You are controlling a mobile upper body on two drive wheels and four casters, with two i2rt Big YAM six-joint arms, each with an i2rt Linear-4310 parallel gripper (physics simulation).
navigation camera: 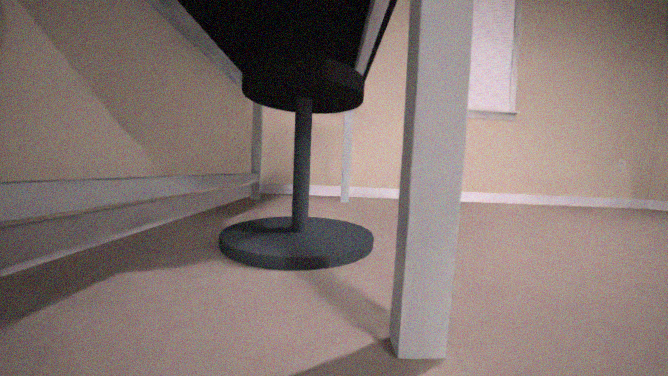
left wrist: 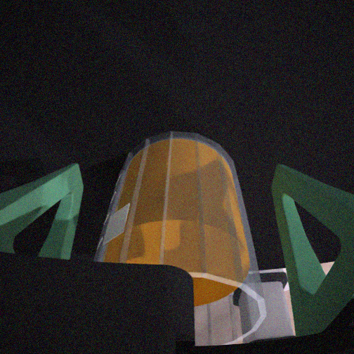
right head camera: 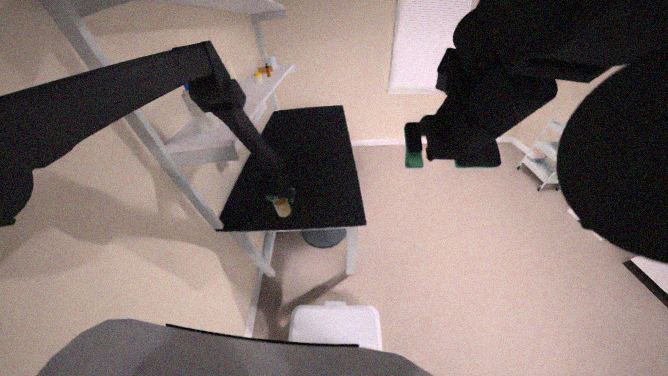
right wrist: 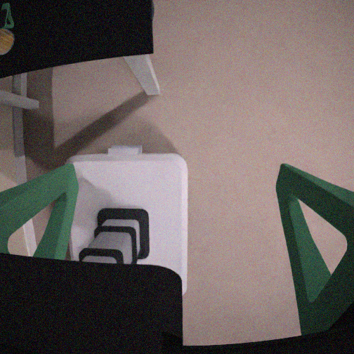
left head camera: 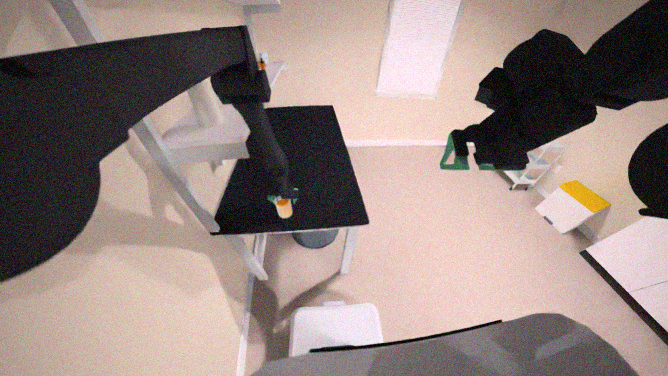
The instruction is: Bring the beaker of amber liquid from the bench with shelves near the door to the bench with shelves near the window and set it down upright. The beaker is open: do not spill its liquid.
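Observation:
The beaker of amber liquid [left head camera: 284, 208] [right head camera: 282, 207] [left wrist: 182, 215] [right wrist: 5, 41] stands upright on the black top of the bench with shelves [left head camera: 320, 150] [right head camera: 320, 150], near its front edge; a window shows on the wall behind. The liquid is inside the beaker. My left gripper [left head camera: 283, 197] [right head camera: 281, 196] [left wrist: 177, 175] is open, with one finger on each side of the beaker and a gap to each. A dark part hides the beaker's lower left in the left wrist view. My right gripper [left head camera: 467, 167] [right head camera: 440, 164] [right wrist: 176, 174] is open and empty, off to the right of the bench.
A round stool [navigation camera: 295, 245] stands under the bench, behind its front leg [navigation camera: 432, 190]. A white bin [left head camera: 335, 325] [right head camera: 335, 322] [right wrist: 160, 185] stands before the bench. Small bottles [right head camera: 265, 71] are on a shelf. A white cart [right head camera: 537, 167] and a yellow-and-white box [left head camera: 572, 207] are at the right.

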